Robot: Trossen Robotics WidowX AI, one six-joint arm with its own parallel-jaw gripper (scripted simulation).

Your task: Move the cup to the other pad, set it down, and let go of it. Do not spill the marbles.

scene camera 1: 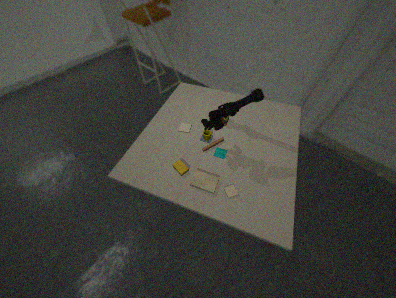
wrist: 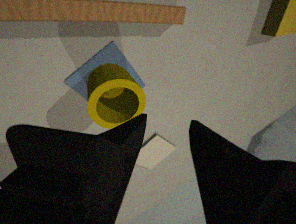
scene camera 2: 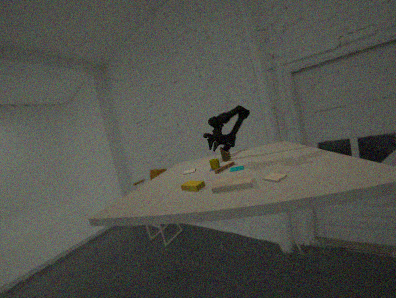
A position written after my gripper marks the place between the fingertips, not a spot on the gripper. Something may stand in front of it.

Note:
In view: my gripper (wrist: 168, 122), a yellow cup (wrist: 126, 100) and a white card (wrist: 156, 148).

